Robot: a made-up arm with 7 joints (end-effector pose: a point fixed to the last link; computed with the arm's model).
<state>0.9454 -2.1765 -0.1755 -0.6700 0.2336 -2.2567 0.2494</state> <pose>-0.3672 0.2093 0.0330 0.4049 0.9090 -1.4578</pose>
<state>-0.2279 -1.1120 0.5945 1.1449 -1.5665 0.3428 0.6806</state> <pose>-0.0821 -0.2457 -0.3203 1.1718 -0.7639 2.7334</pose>
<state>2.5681 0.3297 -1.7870 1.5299 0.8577 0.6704 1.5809</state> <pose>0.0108 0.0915 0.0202 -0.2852 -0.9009 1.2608</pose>
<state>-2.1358 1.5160 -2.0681 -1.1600 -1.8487 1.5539 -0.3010</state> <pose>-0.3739 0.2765 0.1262 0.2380 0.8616 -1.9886</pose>
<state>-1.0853 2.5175 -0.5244 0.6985 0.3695 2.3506 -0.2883</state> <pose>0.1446 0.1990 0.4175 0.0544 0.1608 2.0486</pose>
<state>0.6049 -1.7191 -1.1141 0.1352 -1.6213 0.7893 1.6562</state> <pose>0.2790 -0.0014 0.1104 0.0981 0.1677 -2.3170</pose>
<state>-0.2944 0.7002 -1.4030 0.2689 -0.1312 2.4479 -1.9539</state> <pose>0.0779 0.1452 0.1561 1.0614 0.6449 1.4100</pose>
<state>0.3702 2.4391 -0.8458 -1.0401 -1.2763 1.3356 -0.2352</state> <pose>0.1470 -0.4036 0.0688 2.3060 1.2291 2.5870</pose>
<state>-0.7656 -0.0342 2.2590 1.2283 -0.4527 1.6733 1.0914</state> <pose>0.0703 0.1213 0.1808 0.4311 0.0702 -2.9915</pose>
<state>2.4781 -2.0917 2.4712 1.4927 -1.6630 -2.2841 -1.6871</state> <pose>0.4047 0.3150 -0.0664 -0.0241 0.7032 0.8809</pose>
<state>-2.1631 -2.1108 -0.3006 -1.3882 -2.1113 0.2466 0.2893</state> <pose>-0.1180 0.2714 -0.3206 1.3394 -0.5873 -1.9305</pose>
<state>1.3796 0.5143 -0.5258 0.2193 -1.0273 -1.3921 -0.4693</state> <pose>0.3558 0.1261 -0.1611 0.4922 -0.1584 2.0425</pose>
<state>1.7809 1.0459 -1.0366 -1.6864 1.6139 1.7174 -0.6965</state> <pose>0.5051 -0.4130 0.2272 0.1642 -0.4818 1.1234</pose>
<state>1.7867 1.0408 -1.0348 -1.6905 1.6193 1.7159 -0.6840</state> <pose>0.5100 -0.4082 0.2316 0.1482 -0.4746 1.1514</pose>
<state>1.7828 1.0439 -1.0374 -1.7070 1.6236 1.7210 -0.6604</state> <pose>0.5162 -0.4090 0.2320 0.1254 -0.4870 1.1908</pose>
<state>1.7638 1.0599 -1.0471 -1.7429 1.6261 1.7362 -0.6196</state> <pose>0.5245 -0.4182 0.2262 0.0873 -0.5297 1.2499</pose>
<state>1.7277 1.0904 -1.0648 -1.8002 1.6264 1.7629 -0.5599</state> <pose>0.5340 -0.4368 0.2143 0.0199 -0.6042 1.3362</pose>
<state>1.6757 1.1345 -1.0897 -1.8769 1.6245 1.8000 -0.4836</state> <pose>0.5425 -0.4639 0.1982 -0.0974 -0.7006 1.4600</pose>
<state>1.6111 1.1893 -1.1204 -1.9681 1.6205 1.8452 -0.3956</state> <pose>0.5471 -0.4978 0.1810 -0.2887 -0.7973 1.6348</pose>
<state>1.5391 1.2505 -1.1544 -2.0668 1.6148 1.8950 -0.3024</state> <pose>0.5454 -0.5363 0.1659 -0.5617 -0.8617 1.8636</pose>
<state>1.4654 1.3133 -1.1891 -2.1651 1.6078 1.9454 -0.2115</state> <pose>0.5357 -0.5772 0.1542 -0.8763 -0.8689 2.1077</pose>
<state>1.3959 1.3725 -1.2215 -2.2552 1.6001 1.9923 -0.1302</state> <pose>0.5186 -0.6171 0.1459 -1.1598 -0.8229 2.3031</pose>
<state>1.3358 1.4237 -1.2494 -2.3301 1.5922 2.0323 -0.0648</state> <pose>0.4971 -0.6526 0.1391 -1.3731 -0.7547 2.4237</pose>
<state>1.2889 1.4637 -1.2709 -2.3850 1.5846 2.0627 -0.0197</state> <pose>0.4758 -0.6803 0.1325 -1.5172 -0.6946 2.4855</pose>
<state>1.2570 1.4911 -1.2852 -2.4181 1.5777 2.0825 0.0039</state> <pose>0.4590 -0.6988 0.1255 -1.6057 -0.6596 2.5142</pose>
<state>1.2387 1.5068 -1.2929 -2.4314 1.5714 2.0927 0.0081</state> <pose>0.4483 -0.7088 0.1178 -1.6529 -0.6531 2.5273</pose>
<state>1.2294 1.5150 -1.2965 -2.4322 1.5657 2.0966 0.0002</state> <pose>0.4422 -0.7132 0.1099 -1.6761 -0.6658 2.5347</pose>
